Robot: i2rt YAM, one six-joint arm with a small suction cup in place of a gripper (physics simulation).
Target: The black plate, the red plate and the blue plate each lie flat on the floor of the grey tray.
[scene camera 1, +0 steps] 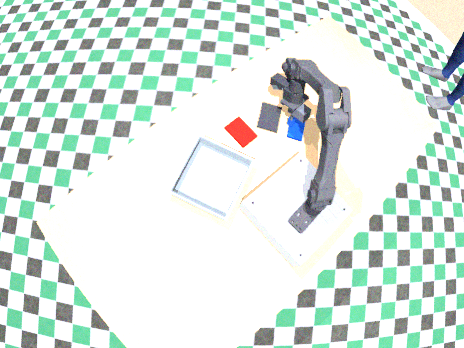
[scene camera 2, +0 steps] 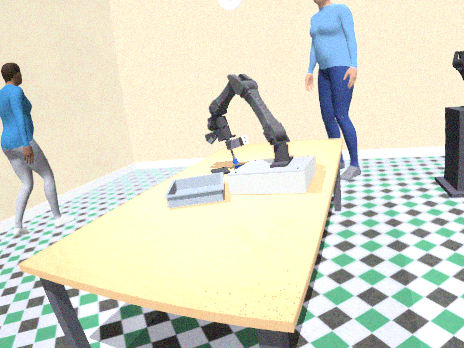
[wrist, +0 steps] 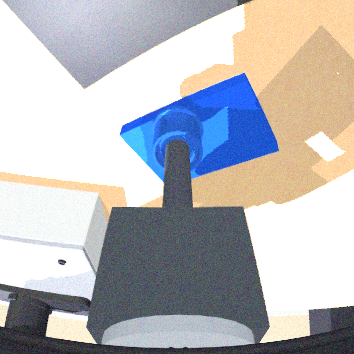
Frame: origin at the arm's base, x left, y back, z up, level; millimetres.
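Seen in the pictures: hand, tool point: [scene camera 1: 290,123] [scene camera 2: 236,163] [wrist: 176,128]; arm's base, link origin: [scene camera 1: 311,208] [scene camera 2: 282,162] [wrist: 31,295].
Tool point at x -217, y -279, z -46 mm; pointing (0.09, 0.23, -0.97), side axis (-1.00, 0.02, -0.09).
Note:
Offsets run from my tool point to a thing's top centre.
The blue plate {dx -13, dy +28, dz -19 mm} [scene camera 1: 295,130] [wrist: 242,123] lies flat on the table beside the arm's base block. My suction cup [wrist: 177,135] [scene camera 2: 235,160] is right over the plate's near-left part, low down; I cannot tell whether it touches, and it holds nothing. In scene camera 1 the wrist hides the cup. The black plate {dx +31, dy -80, dz -21 mm} [scene camera 1: 269,117] [wrist: 105,35] [scene camera 2: 220,170] lies flat just left of the blue one. The red plate {dx +165, dy -110, dz -19 mm} [scene camera 1: 240,131] lies further left, near the tray's far corner. The grey tray {dx +378, dy -51, dz +20 mm} [scene camera 1: 179,175] [scene camera 2: 195,195] stands on the table with nothing inside.
The white base block [scene camera 1: 277,232] [scene camera 2: 269,179] [wrist: 42,211] carries the arm, right of the tray. One person [scene camera 2: 331,74] stands behind the table's far end, another [scene camera 2: 14,123] at the left of the room. A dark stand [scene camera 2: 453,150] is at the right.

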